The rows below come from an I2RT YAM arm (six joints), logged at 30 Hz.
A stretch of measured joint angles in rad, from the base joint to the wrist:
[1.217 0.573 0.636 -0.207 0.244 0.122]
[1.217 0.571 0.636 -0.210 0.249 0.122]
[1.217 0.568 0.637 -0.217 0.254 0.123]
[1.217 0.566 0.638 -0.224 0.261 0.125]
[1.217 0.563 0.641 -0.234 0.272 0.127]
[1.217 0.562 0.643 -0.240 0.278 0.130]
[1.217 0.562 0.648 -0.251 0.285 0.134]
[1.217 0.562 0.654 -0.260 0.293 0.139]
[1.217 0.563 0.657 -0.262 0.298 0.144]
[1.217 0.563 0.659 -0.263 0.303 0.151]
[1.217 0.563 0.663 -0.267 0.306 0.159]
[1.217 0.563 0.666 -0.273 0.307 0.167]
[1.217 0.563 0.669 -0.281 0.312 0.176]
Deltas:
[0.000 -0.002 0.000 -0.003 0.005 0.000]
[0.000 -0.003 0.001 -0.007 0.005 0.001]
[0.000 -0.002 0.001 -0.007 0.007 0.002]
[0.000 -0.003 0.003 -0.010 0.011 0.002]
[0.000 -0.001 0.002 -0.006 0.006 0.003]
[0.000 0.000 0.005 -0.011 0.007 0.004]
[0.000 0.000 0.006 -0.009 0.008 0.005]
[0.000 0.001 0.003 -0.002 0.005 0.005]
[0.000 0.000 0.002 -0.001 0.005 0.007]
[0.000 0.000 0.004 -0.004 0.003 0.008]
[0.000 0.000 0.003 -0.006 0.001 0.008]
[0.000 0.000 0.003 -0.008 0.005 0.009]

